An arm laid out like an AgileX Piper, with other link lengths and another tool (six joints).
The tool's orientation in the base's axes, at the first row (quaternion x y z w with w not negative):
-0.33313 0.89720 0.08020 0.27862
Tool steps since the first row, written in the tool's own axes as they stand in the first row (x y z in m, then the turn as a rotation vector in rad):
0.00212 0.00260 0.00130 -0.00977 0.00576 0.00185
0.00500 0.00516 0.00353 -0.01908 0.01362 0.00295
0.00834 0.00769 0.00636 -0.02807 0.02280 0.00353
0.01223 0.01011 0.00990 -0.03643 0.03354 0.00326
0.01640 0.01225 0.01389 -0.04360 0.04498 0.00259
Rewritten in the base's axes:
-0.00241 0.00125 -0.00236 0.00321 0.01042 0.00363
-0.00485 0.00235 -0.00592 0.00445 0.02195 0.00754
-0.00729 0.00337 -0.01023 0.00441 0.03413 0.01165
-0.00969 0.00423 -0.01543 0.00260 0.04689 0.01605
-0.01188 0.00488 -0.02114 -0.00059 0.05939 0.02010

